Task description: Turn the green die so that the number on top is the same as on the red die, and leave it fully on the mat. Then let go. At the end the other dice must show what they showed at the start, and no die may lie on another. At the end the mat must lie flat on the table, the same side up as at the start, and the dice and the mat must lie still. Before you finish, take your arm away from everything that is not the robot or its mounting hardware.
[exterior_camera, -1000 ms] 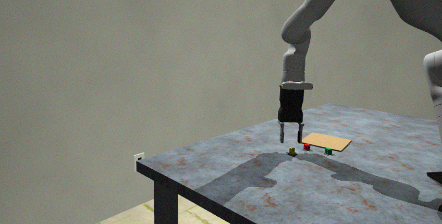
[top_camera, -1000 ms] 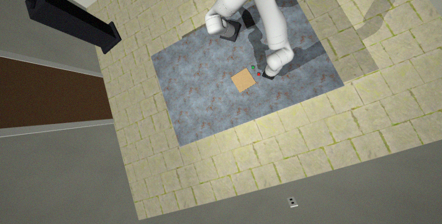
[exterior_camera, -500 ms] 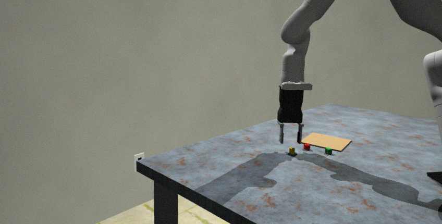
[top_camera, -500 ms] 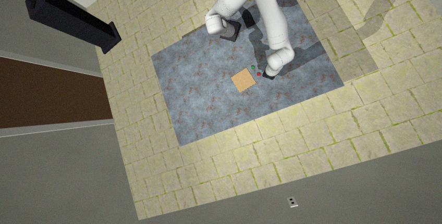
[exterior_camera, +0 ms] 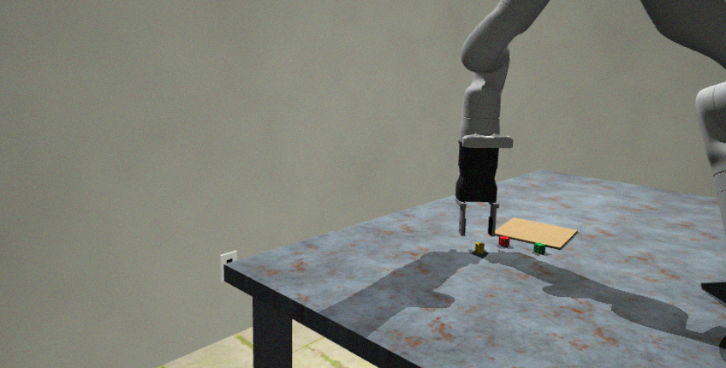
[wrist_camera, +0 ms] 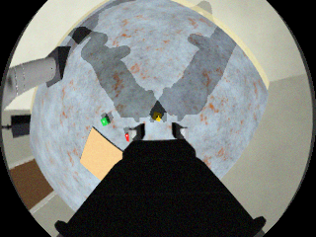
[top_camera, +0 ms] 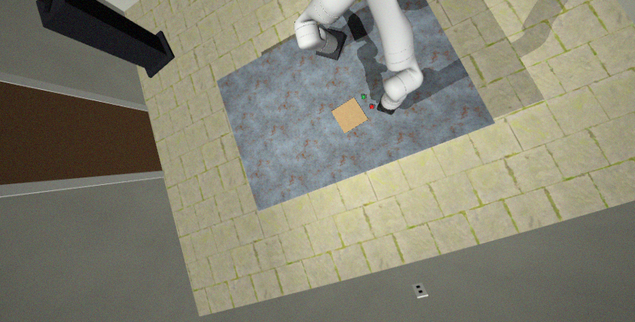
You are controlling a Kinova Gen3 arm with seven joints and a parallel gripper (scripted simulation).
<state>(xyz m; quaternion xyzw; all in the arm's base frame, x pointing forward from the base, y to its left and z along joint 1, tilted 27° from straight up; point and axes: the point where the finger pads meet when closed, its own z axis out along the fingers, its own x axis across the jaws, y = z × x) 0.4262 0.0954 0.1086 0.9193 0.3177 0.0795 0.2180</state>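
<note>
Right now my hand is 10 mm past the yellow die, 20 mm to the right of it and 40 mm above it. From my hand the other things lie so: red die (40 mm behind, 50 mm to the right, 40 mm below); then tan mat (70 mm behind, 170 mm to the right, 40 mm below); then green die (110 mm behind, 60 mm to the right, 40 mm below).
</note>
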